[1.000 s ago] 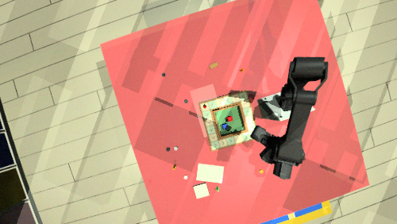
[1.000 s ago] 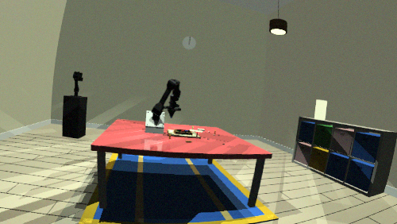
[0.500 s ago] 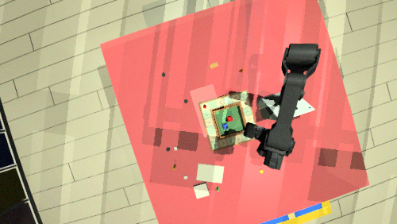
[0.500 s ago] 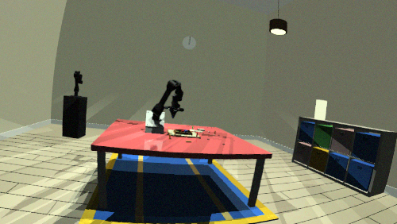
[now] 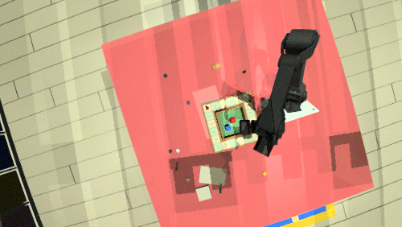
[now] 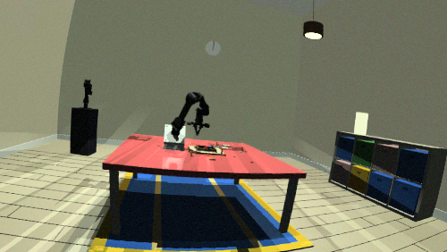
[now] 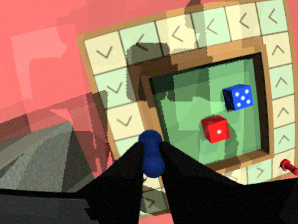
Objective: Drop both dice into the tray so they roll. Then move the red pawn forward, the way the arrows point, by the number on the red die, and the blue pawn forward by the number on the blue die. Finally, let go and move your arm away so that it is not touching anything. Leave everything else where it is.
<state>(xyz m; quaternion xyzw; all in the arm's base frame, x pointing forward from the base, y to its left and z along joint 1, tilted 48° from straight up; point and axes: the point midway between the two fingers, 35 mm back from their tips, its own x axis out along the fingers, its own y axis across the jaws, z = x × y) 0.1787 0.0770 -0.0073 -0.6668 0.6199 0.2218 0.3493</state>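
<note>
Right now the green tray is 8 cm ahead of my gripper tip, 2 cm to the right of it and 12 cm below it. Round my gripper tip: red pawn: 21 cm ahead, 12 cm to the right, 10 cm below; tan block: 12 cm ahead, 35 cm to the right, 13 cm below; blue pawn: 1 cm above.
</note>
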